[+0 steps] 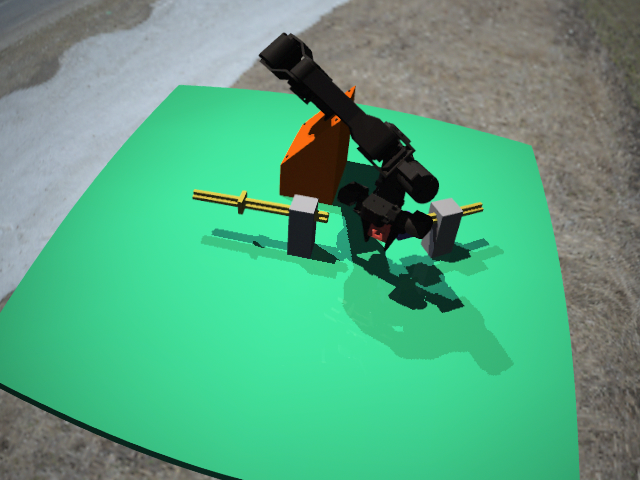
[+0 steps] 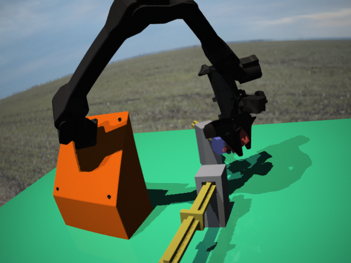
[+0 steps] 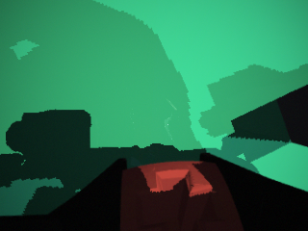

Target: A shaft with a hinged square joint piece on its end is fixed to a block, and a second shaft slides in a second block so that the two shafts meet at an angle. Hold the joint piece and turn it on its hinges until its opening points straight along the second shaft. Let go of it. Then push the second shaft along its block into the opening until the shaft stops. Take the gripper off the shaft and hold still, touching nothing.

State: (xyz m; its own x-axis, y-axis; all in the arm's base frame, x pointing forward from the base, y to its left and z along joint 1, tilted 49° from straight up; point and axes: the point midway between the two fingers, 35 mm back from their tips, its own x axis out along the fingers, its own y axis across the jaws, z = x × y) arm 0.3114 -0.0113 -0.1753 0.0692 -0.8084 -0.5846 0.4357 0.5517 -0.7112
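Right now the red joint piece is 3 cm above my gripper tip, 2 cm behind it and 1 cm to the left of it.
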